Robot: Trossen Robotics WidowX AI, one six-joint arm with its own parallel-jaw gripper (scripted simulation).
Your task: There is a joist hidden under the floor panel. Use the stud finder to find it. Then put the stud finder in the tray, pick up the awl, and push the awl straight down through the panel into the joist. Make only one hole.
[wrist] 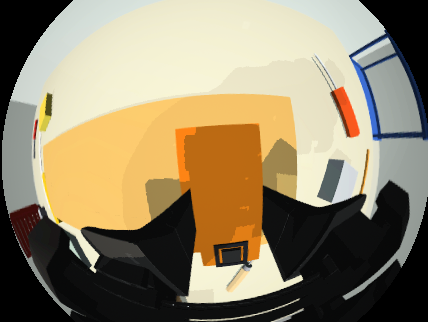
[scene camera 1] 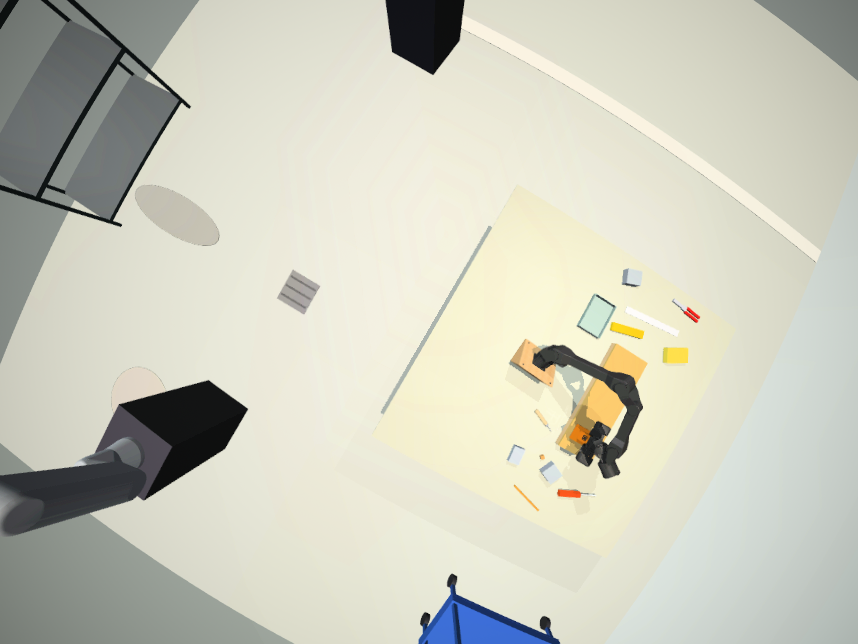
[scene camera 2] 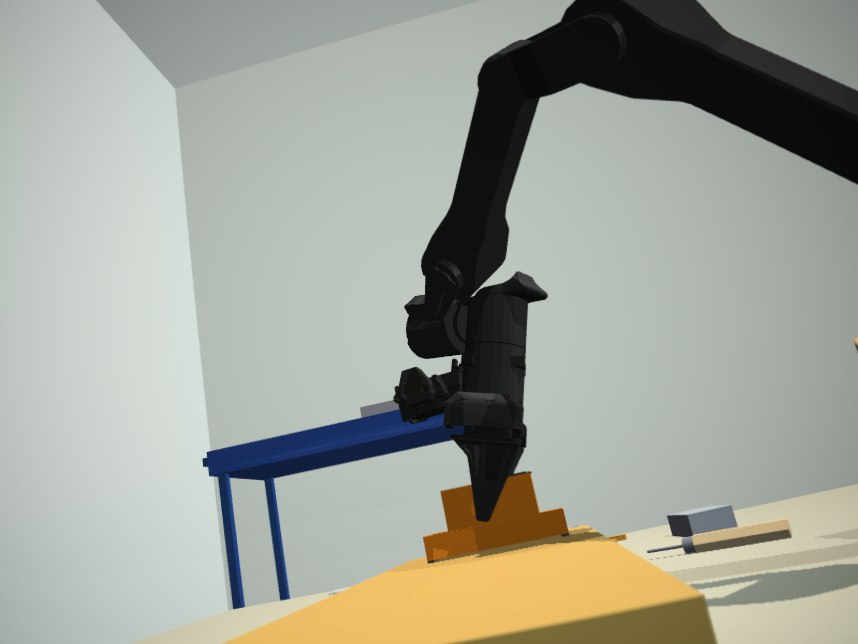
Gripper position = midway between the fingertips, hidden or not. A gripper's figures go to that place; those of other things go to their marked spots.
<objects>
My gripper (scene camera 2: 484, 520): 63 cm from the lens. A stud finder (scene camera 2: 516, 518) is 59 cm from the lens. An awl (scene camera 2: 774, 530) is 66 cm from the lens.
</objects>
